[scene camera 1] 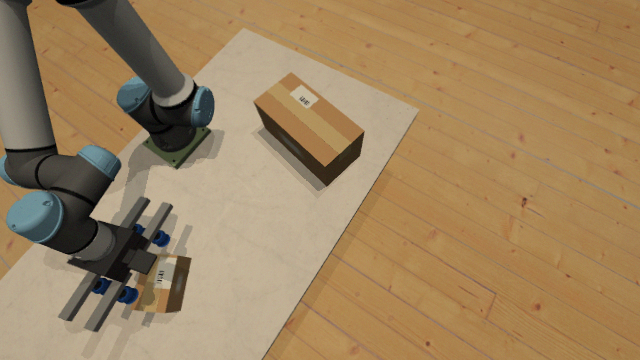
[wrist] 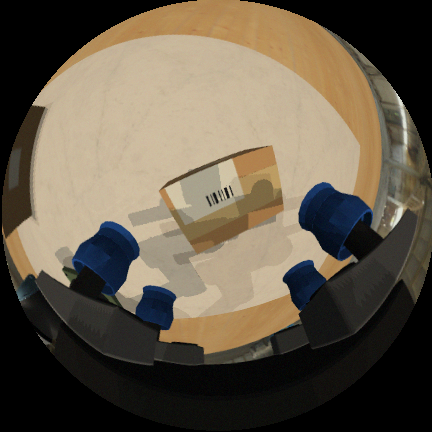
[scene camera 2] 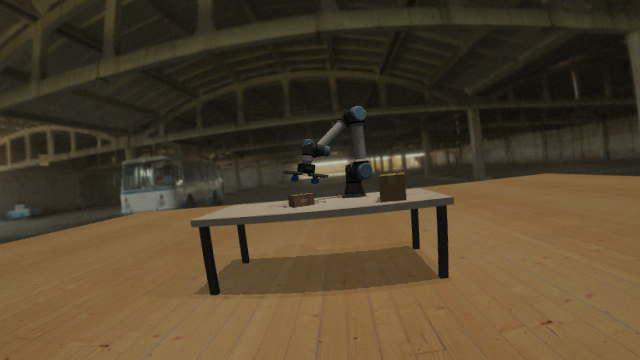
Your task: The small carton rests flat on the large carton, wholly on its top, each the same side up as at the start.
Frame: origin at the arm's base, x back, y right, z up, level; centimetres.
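Where they show: hand, its tool point: [wrist: 223, 267] [scene camera 2: 304, 182]; arm's base, origin of its link: [scene camera 1: 176, 133] [scene camera 2: 354, 193].
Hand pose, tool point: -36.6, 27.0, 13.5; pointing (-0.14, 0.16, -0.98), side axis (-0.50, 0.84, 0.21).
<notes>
Each offset is from my tool point to the top centre of the thing, as dx, dy, dz. Level surfaces: height alone.
The small carton @[-3.6, +2.5, -7.5] [scene camera 1: 164, 296] [scene camera 2: 301, 200] [wrist: 225, 195] is brown with a tape strip and a barcode label on its upper face. It rests flat on the table, apart from the large carton. The large carton @[+0.0, -58.5, +0.2] [scene camera 1: 310, 125] [scene camera 2: 393, 187] stands flat on the table on the far side of the arm's base, tape and label up; part of it shows at the left edge of the wrist view [wrist: 19, 165]. My gripper [scene camera 1: 131, 262] [scene camera 2: 305, 179] [wrist: 225, 267] hangs in the air above the small carton, its four blue suction cups free and holding nothing. In scene camera 1 it hides part of the small carton.
The pale table @[dz -15.1] [scene camera 1: 240, 250] [scene camera 2: 250, 211] [wrist: 125, 110] bears both cartons and the arm's base [scene camera 1: 175, 140] [scene camera 2: 354, 187]. The large carton stands near the table's end and long edge. Wooden floor surrounds the table. A bus [scene camera 2: 150, 185] stands far behind.
</notes>
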